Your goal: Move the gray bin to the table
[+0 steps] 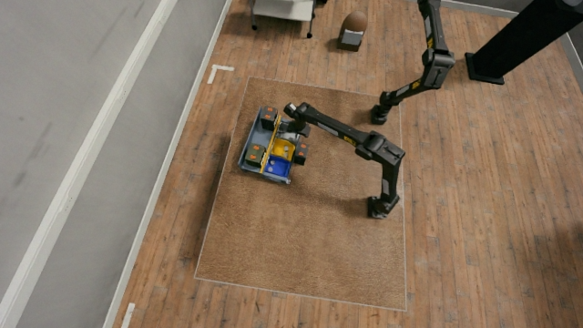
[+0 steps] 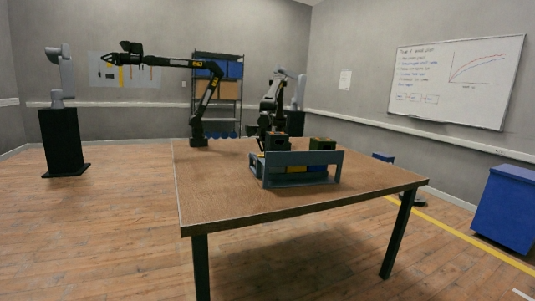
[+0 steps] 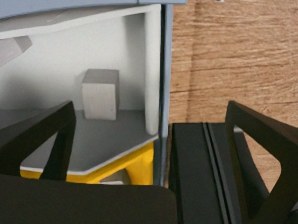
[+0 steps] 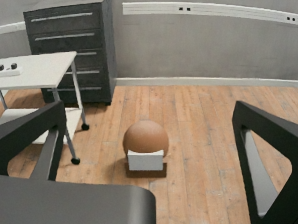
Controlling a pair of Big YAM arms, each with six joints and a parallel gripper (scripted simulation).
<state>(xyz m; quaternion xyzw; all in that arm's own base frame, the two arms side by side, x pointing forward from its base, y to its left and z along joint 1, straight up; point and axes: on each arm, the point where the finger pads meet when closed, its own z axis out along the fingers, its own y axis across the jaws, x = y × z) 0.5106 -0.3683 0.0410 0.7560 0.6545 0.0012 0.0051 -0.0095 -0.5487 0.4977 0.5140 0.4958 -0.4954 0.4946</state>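
My left hand is 80 mm short of the gray open bin, 40 mm above it and 10 mm to the left of it. From my left hand the other things lie so: blue-gray shelf (120 mm ahead, 100 mm to the left, 20 mm below); then yellow bin (100 mm to the left, 100 mm ahead, 40 mm below); then blue bin (210 mm to the left, 110 mm ahead, 40 mm below).
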